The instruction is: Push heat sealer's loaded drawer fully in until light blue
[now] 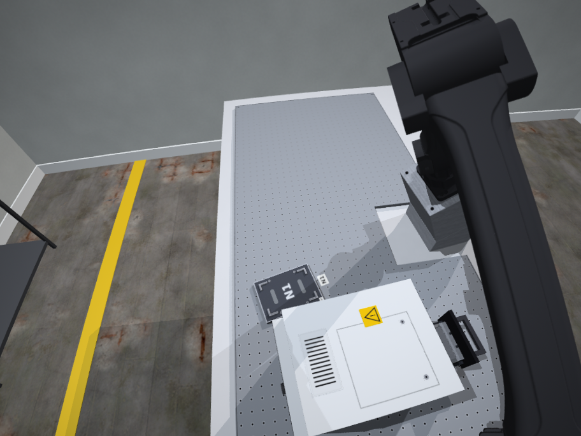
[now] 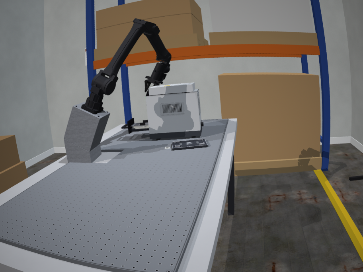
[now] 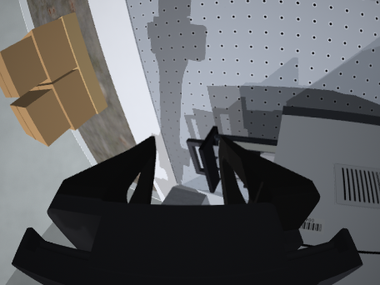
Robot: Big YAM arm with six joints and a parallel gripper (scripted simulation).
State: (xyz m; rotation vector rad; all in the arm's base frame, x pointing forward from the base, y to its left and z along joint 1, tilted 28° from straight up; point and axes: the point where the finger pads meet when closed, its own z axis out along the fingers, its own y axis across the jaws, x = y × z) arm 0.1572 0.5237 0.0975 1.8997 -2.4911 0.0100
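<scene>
The black drawer lies 20 mm behind my hand, 180 mm to the right of it and 180 mm below it. The rest, counted from my hand: white tag (150 mm ahead, 440 mm to the right, 240 mm below).
</scene>
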